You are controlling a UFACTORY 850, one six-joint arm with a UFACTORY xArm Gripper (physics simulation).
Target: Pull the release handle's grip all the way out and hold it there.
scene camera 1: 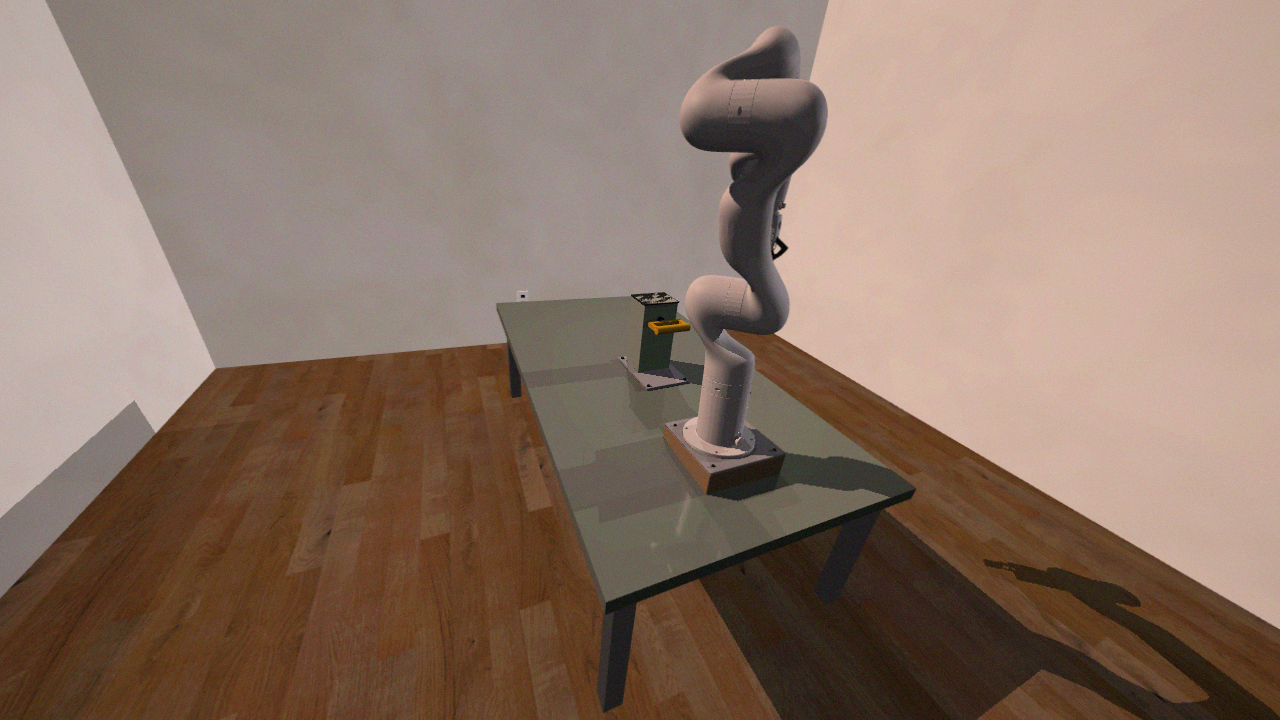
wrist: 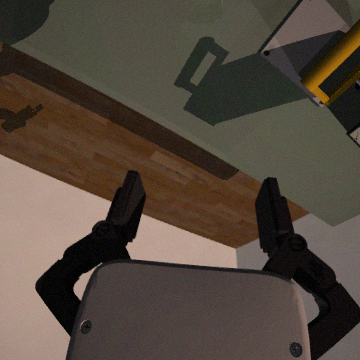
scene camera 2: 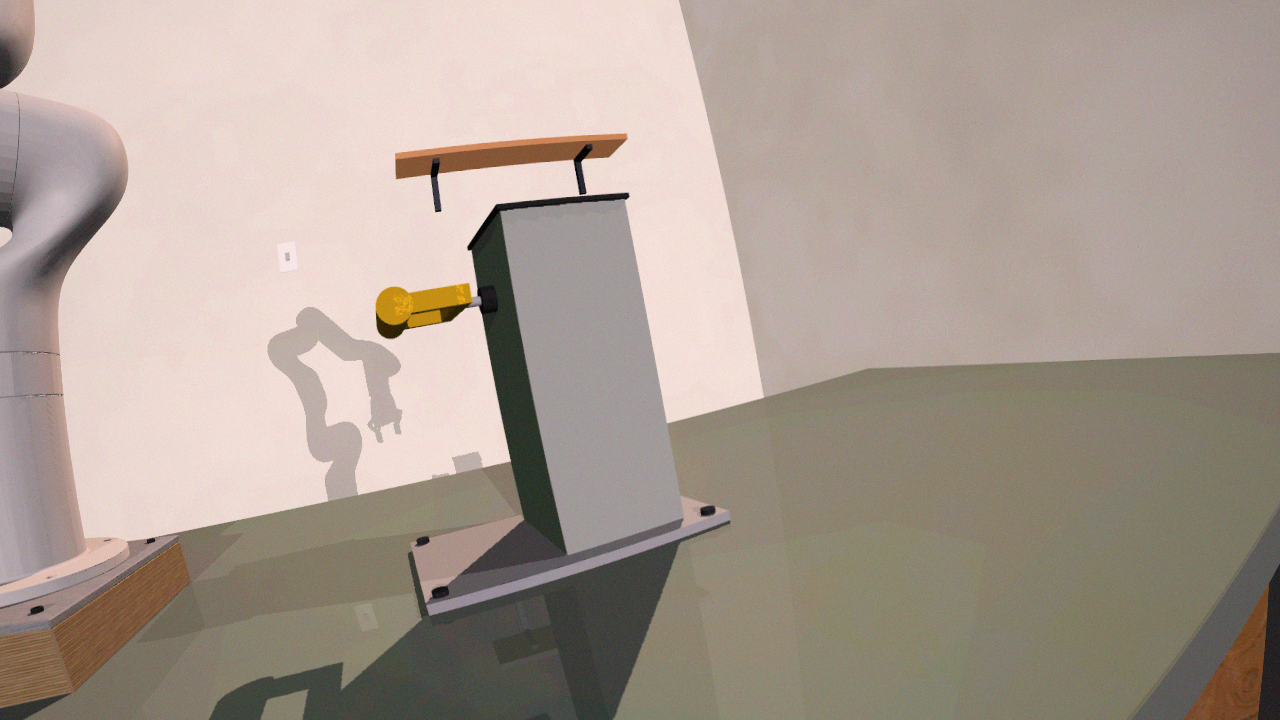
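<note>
The release handle's yellow grip (scene camera 1: 669, 328) (scene camera 2: 393, 306) (wrist: 331, 60) sticks out from the side of an upright box-shaped post (scene camera 1: 655, 349) (scene camera 2: 590, 376). A short pale rod (scene camera 2: 475, 301) shows between the yellow part and a black collar on the post. The post stands on a flat base plate (scene camera 2: 447, 550) (wrist: 312, 22). My gripper (wrist: 199, 185) is open and empty, with its fingers wide apart. It is high above the table level and apart from the grip, which shows at the upper right edge of the wrist view. In scene camera 1 the arm hides most of the gripper.
The green-grey table (scene camera 1: 590, 447) (scene camera 2: 895, 537) (wrist: 150, 65) bears the post and my arm's wooden base block (scene camera 1: 693, 461) (scene camera 2: 125, 617). An orange-brown shelf (scene camera 2: 510, 154) on two dark brackets shows above the post in scene camera 2. Walls stand behind the table.
</note>
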